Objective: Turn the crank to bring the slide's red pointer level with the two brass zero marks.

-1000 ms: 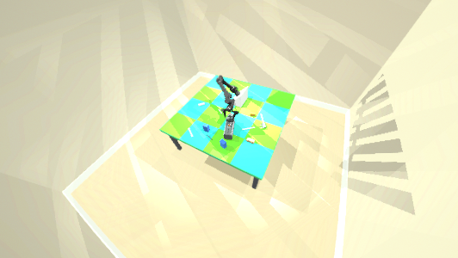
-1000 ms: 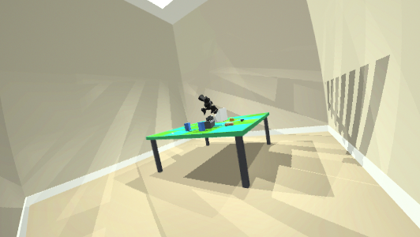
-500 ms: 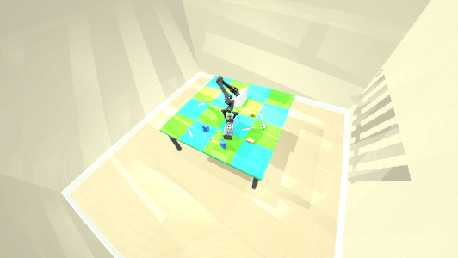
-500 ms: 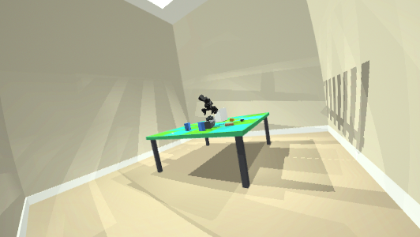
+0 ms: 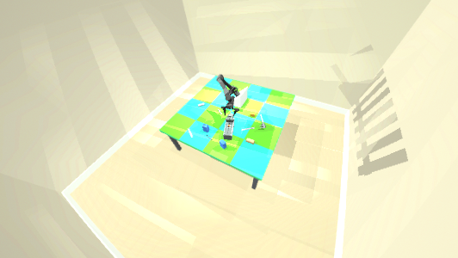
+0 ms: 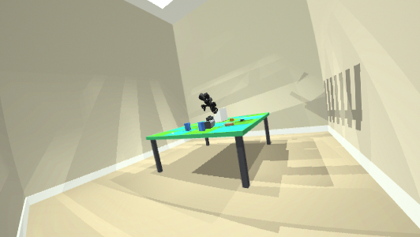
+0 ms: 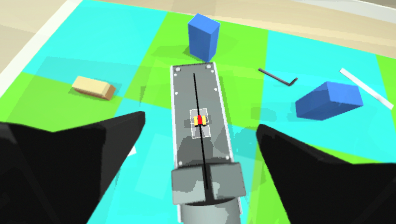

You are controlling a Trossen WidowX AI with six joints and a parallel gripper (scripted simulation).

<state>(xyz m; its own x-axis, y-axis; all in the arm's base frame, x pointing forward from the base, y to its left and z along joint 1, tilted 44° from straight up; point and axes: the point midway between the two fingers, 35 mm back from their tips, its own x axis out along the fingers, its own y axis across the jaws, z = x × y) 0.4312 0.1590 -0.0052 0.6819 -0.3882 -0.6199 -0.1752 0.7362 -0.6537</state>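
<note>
My gripper tip is 13 cm past the crank handle, 13 cm above it and 7 cm to the left of it. The rest, counted from my gripper tip: red pointer 11 cm below, 3 cm ahead, 1 cm to the left; black L-shaped key 21 cm ahead, 18 cm below, 16 cm to the right; tan block 28 cm to the left, 18 cm below, 6 cm ahead.
</note>
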